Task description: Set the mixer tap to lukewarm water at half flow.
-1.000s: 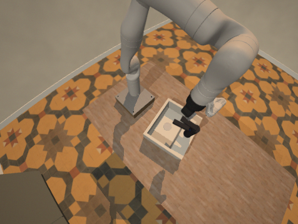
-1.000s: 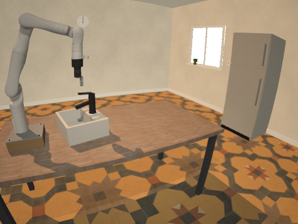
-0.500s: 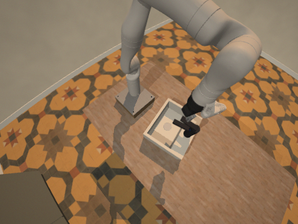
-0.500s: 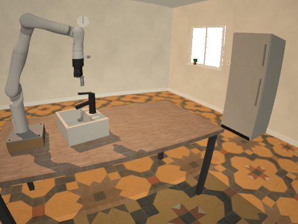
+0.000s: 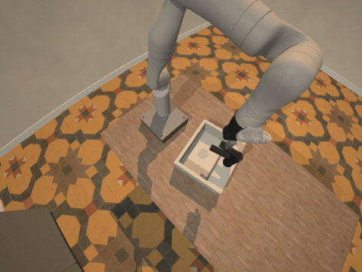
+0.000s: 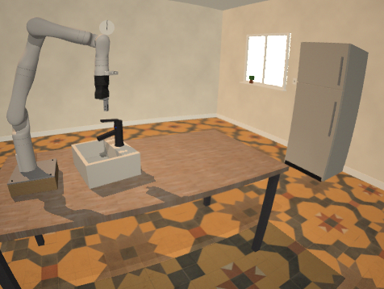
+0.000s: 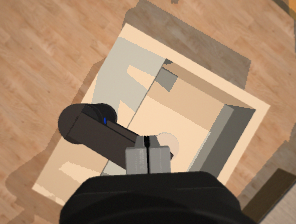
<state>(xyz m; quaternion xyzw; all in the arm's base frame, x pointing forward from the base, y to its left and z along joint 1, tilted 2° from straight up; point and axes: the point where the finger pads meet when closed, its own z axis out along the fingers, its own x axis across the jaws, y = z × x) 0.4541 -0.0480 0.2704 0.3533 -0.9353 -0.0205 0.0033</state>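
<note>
My gripper is now 2 cm short of the black lever, 3 cm to the right of it and 8 cm above it. Round my hand: sink basin 5 cm behind, 2 cm to the left, 31 cm below; black mixer tap 4 cm ahead, 3 cm to the left, 12 cm below.
</note>
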